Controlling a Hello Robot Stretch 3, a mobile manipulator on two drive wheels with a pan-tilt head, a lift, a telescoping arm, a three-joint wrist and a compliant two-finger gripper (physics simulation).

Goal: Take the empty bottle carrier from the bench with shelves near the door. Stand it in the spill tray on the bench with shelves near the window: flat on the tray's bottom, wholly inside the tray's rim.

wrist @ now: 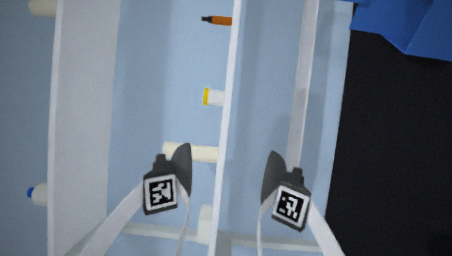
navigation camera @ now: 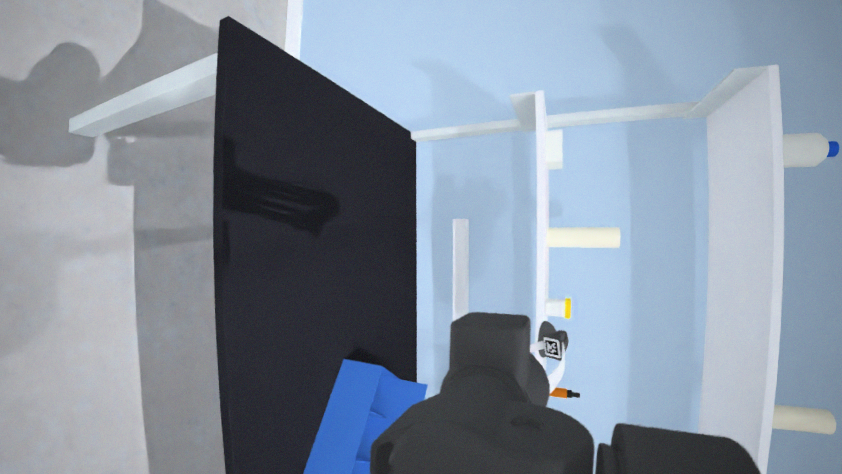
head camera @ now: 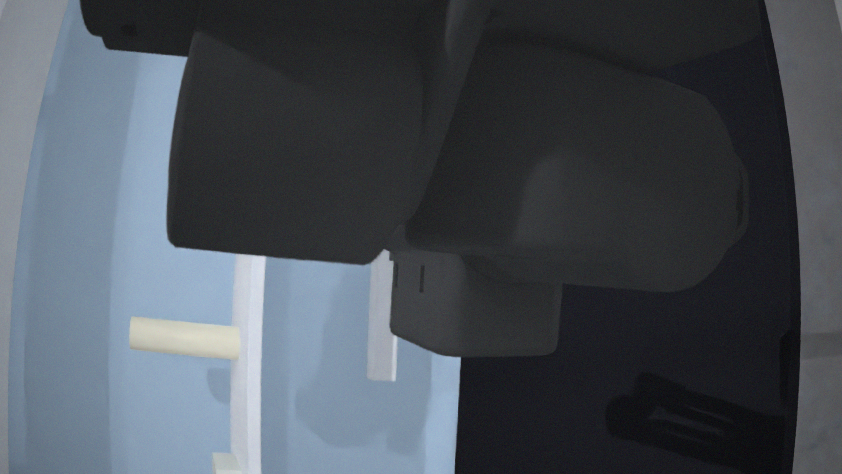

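Note:
The blue bottle carrier stands on the black bench top. In the navigation view it is at the bottom, partly hidden by the dark wrist; in the wrist view part of it shows at the top right corner. It does not show in the head view. My gripper is open, with nothing between its fingertips. It is in front of the lower shelf, apart from the carrier. In the navigation view one fingertip shows past the wrist. The spill tray does not show.
A lower shelf bears a cream cylinder, a yellow-lidded jar and an orange marker. A pale rail runs between shelf and bench top. An upper shelf bears a blue-capped bottle.

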